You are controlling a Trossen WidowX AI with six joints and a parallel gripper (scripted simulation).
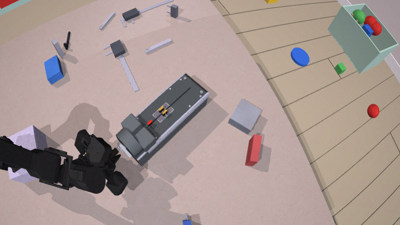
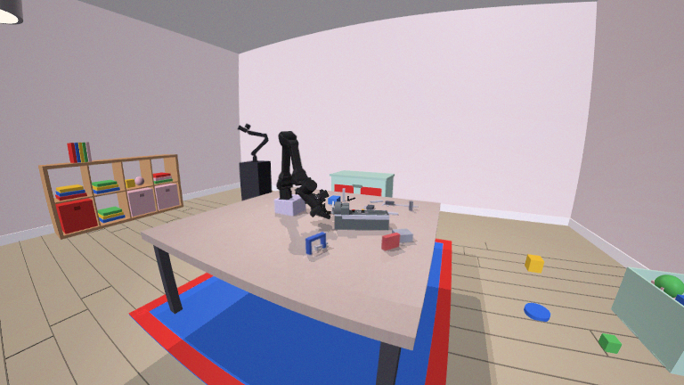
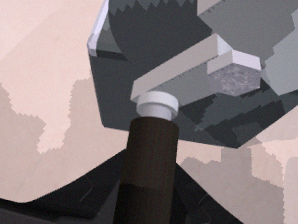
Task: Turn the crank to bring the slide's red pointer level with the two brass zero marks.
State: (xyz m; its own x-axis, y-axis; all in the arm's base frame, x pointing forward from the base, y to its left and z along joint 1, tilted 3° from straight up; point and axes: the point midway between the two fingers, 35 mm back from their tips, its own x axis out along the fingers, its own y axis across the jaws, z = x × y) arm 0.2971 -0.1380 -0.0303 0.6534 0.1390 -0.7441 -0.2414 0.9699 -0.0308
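Right now the dark brown crank handle is 2 cm behind my gripper tip and 3 cm above it. Round my gripper tip: red pointer 12 cm ahead, 1 cm to the left, 5 cm above; red block 32 cm ahead, 18 cm to the right, 1 cm below; grey block 36 cm ahead, 8 cm to the right, 2 cm below.
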